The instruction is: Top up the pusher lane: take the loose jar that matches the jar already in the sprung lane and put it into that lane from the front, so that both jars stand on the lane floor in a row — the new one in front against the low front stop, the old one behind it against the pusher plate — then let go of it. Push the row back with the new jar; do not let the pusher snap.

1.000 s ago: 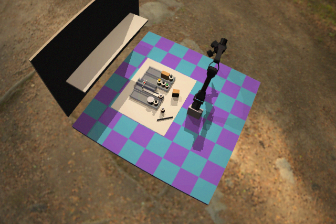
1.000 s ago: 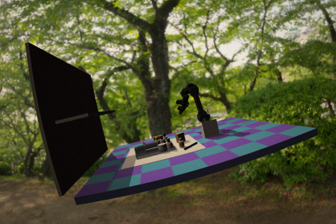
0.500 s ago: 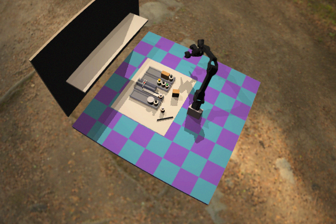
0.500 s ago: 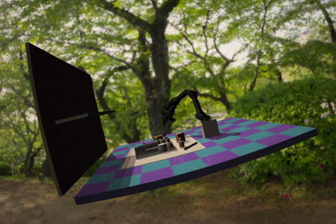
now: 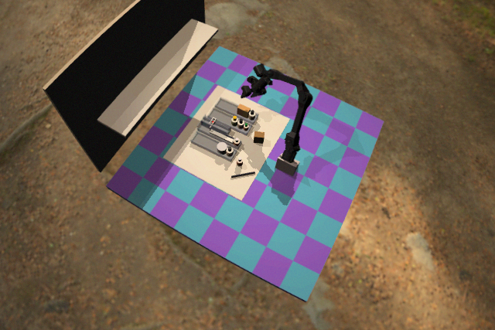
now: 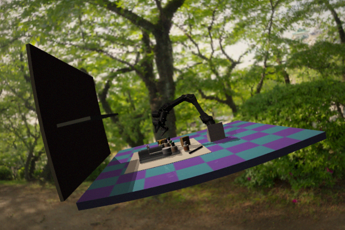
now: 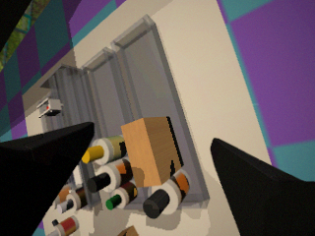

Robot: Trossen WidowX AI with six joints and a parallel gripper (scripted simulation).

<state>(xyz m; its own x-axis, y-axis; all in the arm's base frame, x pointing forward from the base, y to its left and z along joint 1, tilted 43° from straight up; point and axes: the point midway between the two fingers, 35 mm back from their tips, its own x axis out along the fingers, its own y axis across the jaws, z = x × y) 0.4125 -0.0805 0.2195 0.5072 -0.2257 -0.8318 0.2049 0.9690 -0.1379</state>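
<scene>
The black stick lies 270 mm behind my gripper tip, 390 mm to the left of it and 110 mm below it. Also, from my gripper tip: orange-topped box 210 mm behind, 150 mm to the left, 80 mm below; clear-walled sprung lane 30 mm ahead, 250 mm to the left, 100 mm below.
</scene>
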